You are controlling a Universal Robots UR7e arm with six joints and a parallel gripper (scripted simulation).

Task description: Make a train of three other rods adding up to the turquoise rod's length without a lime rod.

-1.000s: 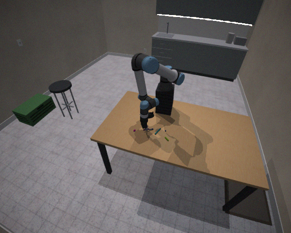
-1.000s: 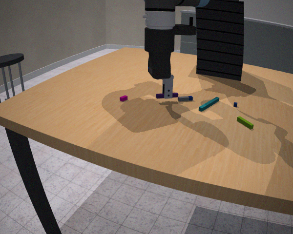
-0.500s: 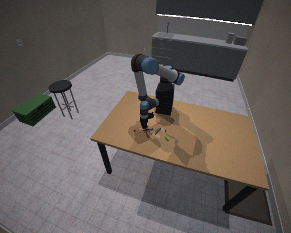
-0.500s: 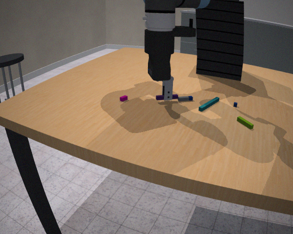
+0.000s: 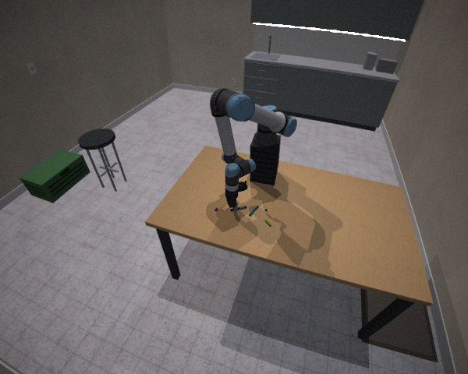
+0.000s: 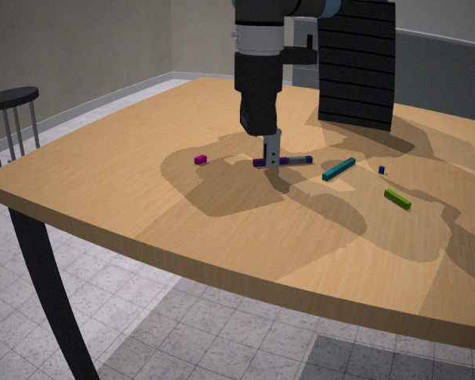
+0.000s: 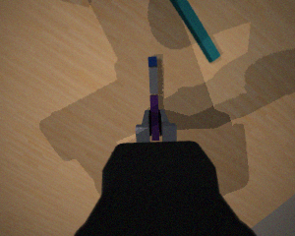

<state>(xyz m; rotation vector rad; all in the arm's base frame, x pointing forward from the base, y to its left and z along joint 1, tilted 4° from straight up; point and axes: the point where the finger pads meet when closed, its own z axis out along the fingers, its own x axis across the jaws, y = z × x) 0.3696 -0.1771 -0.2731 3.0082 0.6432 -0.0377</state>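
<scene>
Now: the purple rod 1 cm below my hand. From my hand the other things lie so: turquoise rod 12 cm to the left, 1 cm below; then grey rod 4 cm to the left, 2 cm behind, 1 cm below; then magenta rod 12 cm to the right, 2 cm ahead, 1 cm below.
</scene>
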